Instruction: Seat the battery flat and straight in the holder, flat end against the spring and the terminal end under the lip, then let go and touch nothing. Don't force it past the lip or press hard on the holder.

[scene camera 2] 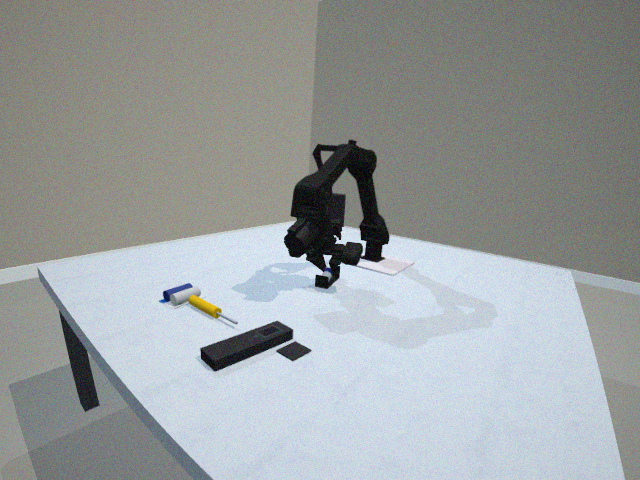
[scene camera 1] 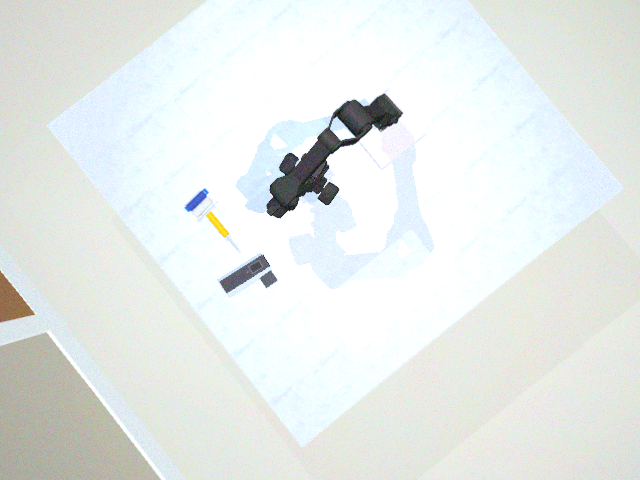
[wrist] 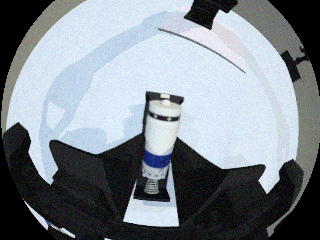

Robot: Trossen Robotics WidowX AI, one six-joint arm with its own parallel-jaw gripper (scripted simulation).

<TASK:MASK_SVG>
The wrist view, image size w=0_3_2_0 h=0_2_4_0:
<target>my gripper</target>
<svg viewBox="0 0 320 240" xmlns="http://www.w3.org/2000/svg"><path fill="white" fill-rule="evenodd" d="M3 133L5 157L20 196L43 219L75 235L68 236L48 225L47 232L56 240L267 240L265 228L289 211L303 185L304 171L291 159L281 165L280 180L265 193L259 179L267 165L221 169L177 136L171 168L179 225L127 223L123 220L143 163L145 132L100 155L60 140L49 141L49 151L59 168L51 185L39 175L29 155L32 141L28 129L16 123Z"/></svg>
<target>battery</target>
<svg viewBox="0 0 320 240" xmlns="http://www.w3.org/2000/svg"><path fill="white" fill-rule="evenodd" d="M169 100L149 101L144 133L145 155L143 169L141 169L147 179L163 179L164 176L167 176L169 163L171 163L173 148L175 148L177 133L179 133L183 107L179 104L171 103Z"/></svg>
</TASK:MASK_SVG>
